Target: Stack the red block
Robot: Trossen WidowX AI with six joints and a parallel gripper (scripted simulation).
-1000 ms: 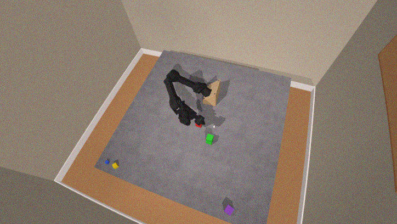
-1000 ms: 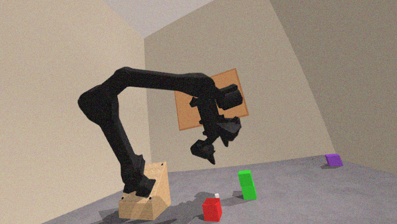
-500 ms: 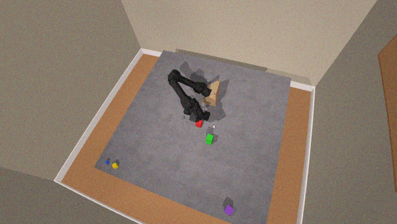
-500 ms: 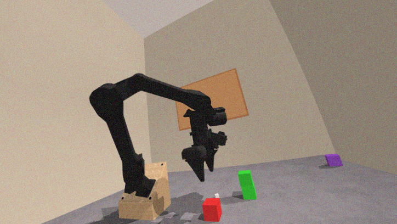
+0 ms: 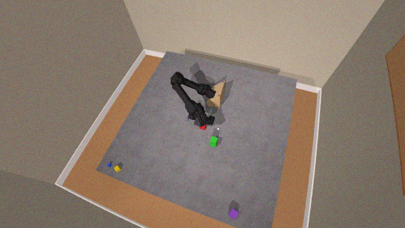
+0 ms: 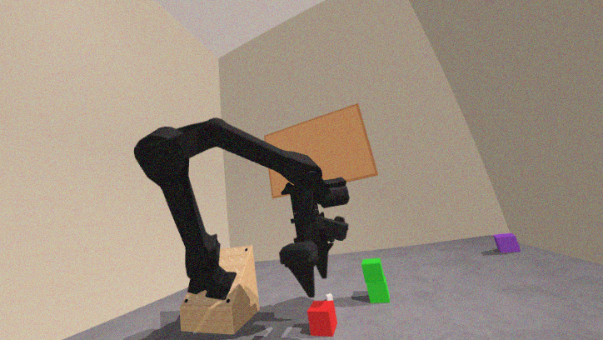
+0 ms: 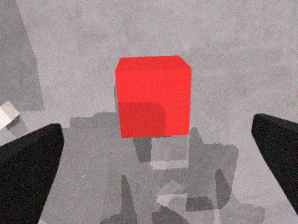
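Now: the white cube 2 cm behind my gripper tip, 12 cm to the left of it and 7 cm below it. The rest, counted from my gripper tip: yellow block: 53 cm ahead, 47 cm to the right, 7 cm below; then purple block: 51 cm ahead, 41 cm to the left, 6 cm below; then blue block: 54 cm ahead, 55 cm to the right, 7 cm below.
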